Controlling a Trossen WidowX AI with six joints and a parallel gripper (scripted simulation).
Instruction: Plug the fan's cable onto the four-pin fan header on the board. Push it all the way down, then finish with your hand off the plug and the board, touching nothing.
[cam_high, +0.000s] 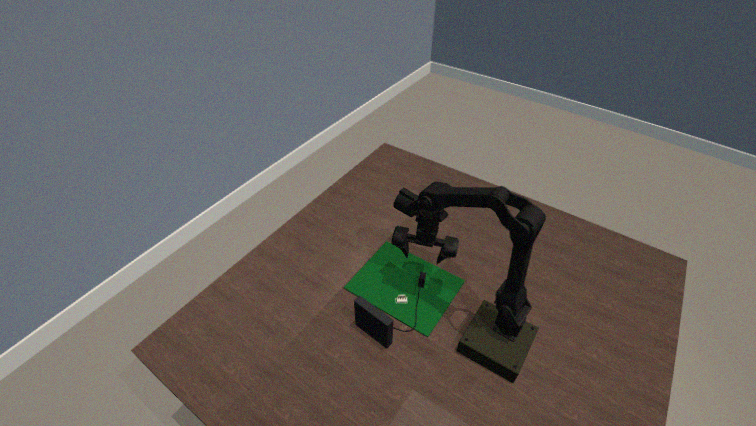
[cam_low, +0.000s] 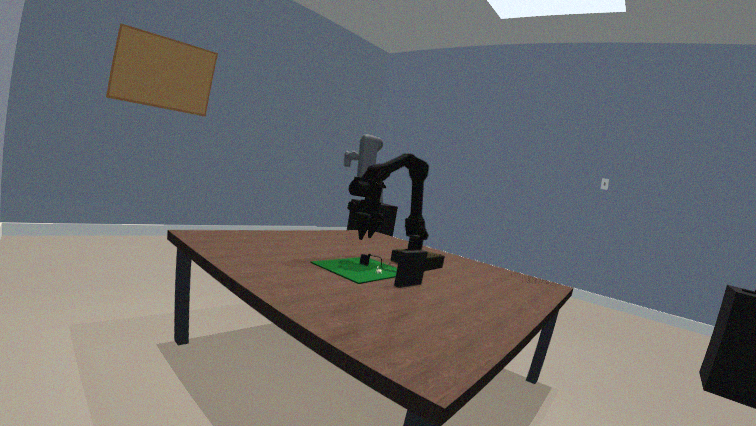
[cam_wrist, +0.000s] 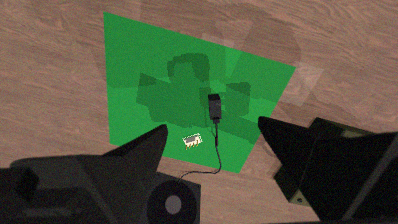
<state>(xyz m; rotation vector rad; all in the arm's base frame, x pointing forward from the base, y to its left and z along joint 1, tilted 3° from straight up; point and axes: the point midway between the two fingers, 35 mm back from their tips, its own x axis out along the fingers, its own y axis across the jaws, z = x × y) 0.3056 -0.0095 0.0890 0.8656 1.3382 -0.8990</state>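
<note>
My gripper tip is now 80 mm above the dark fan plug, 10 mm to the right of it and 10 mm past it. Round my gripper tip: white four-pin fan header: 110 mm below, 100 mm to the left; then green board: 120 mm below, 40 mm to the left, 30 mm ahead; then black fan: 230 mm to the left, 50 mm below, 10 mm behind.
</note>
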